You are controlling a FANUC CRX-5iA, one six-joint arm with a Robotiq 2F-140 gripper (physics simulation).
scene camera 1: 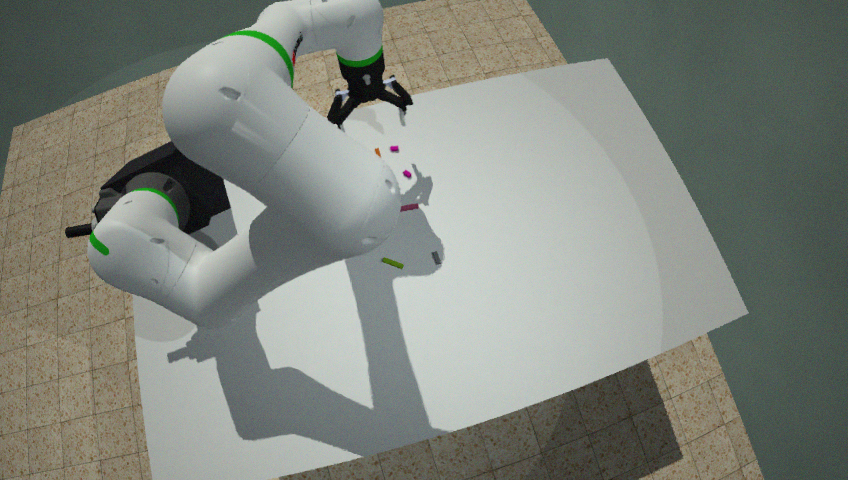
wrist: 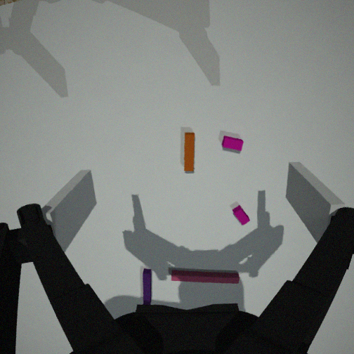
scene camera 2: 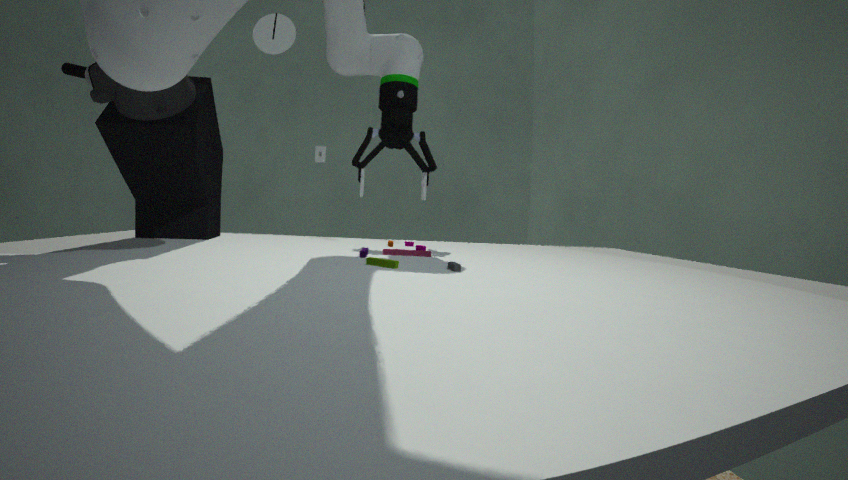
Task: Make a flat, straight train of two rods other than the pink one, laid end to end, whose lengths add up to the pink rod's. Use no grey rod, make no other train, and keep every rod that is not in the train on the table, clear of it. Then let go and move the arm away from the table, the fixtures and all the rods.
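Frame: origin at the arm's base, x ahead, y left, z up, level; centimetres.
Seen in the pictures: gripper, fingertip midpoint: [scene camera 1: 373, 129] [scene camera 2: 392, 198]; arm's base, origin of the base link: [scene camera 1: 155, 207] [scene camera 2: 156, 97].
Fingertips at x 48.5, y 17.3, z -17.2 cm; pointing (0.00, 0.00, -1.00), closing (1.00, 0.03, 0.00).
Offsets run from my fingertips to a thing's top centre. Level surfaces: height alone.
My gripper [scene camera 1: 372, 124] [scene camera 2: 392, 196] [wrist: 189, 183] is open and empty, high above the table. The orange rod @(dx +0.0, dy -0.8, dz -10.2 cm) [scene camera 1: 377, 152] [scene camera 2: 390, 243] [wrist: 189, 152] lies between the fingers' lines in the wrist view, well below them. One magenta rod @(dx +4.6, dy +0.1, dz -10.2 cm) [scene camera 1: 394, 148] [scene camera 2: 409, 243] [wrist: 233, 143] lies right of it, another magenta rod @(dx +6.1, dy -8.5, dz -10.2 cm) [scene camera 1: 407, 173] [scene camera 2: 420, 248] [wrist: 241, 215] nearer the pink rod @(dx +2.0, dy -17.9, dz -10.2 cm) [scene camera 1: 409, 207] [scene camera 2: 407, 252] [wrist: 205, 277]. The purple rod @(dx -6.0, dy -20.0, dz -10.2 cm) [scene camera 2: 363, 252] [wrist: 147, 286] is hidden by the arm in scene camera 1. The lime rod @(dx -3.2, dy -31.4, dz -10.2 cm) [scene camera 1: 392, 262] [scene camera 2: 382, 262] lies apart. No rods touch.
A grey rod @(dx +7.3, dy -32.9, dz -10.2 cm) [scene camera 1: 436, 257] [scene camera 2: 454, 266] lies on the white table @(dz -11.2 cm) [scene camera 1: 535, 237] [scene camera 2: 535, 356], right of the lime rod. The arm [scene camera 1: 279, 148] reaches over the table's left part and covers part of the pink rod in scene camera 1. Its black base [scene camera 2: 178, 178] stands at the left.
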